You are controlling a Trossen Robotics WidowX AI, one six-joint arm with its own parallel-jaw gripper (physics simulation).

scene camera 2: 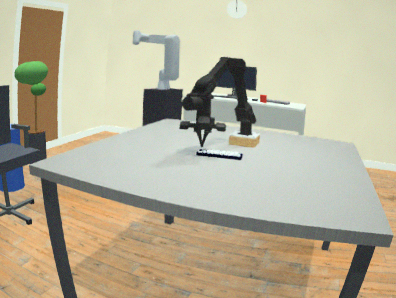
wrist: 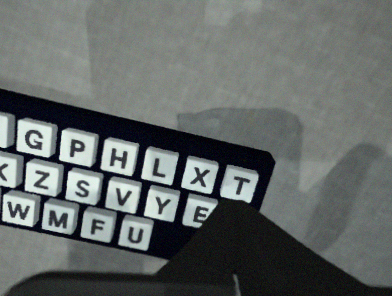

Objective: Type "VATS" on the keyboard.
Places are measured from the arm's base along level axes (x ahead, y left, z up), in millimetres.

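Where they show: gripper, fingertip midpoint: (scene camera 2: 201, 146) (wrist: 231, 211); arm's base, link origin: (scene camera 2: 245, 134).
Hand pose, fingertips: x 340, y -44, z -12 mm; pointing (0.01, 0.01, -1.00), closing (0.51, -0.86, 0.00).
Things, the pixels of their centre, and the offset from my fingertips. Level surfaces: height alone.
- black keyboard, body centre: (wrist: 61, 174) (scene camera 2: 219, 154) 67 mm left, 39 mm back, 27 mm down
- T key, body centre: (wrist: 238, 183) 4 mm right, 4 mm ahead, 21 mm down
- E key, body centre: (wrist: 200, 212) 3 mm left, 17 mm back, 21 mm down
- V key, body centre: (wrist: 123, 195) 37 mm left, 29 mm back, 21 mm down
- S key, body centre: (wrist: 84, 186) 54 mm left, 35 mm back, 21 mm down
- grey table, surface height: 36 mm down
The black keyboard (scene camera 2: 220, 155) (wrist: 125, 128) with white keys lies on the table; part of it shows in the wrist view. My gripper (scene camera 2: 202, 145) (wrist: 231, 211) is shut and empty, pointing down over one end of the keyboard. In the wrist view its tip is at the lower edge of the T key (wrist: 240, 185) and covers part of the E key (wrist: 199, 212). Whether it touches the T key I cannot tell. The V key (wrist: 123, 197) and the S key (wrist: 83, 188) lie in the middle row, to the left. The A key does not show in the wrist view.
The keyboard stands on the grey table (scene camera 2: 280, 195). The arm's tan base block (scene camera 2: 244, 140) is behind the keyboard, to its right in the scene view. A white desk (scene camera 2: 280, 114) with a monitor and a red cube (scene camera 2: 263, 98) stands beyond the table.
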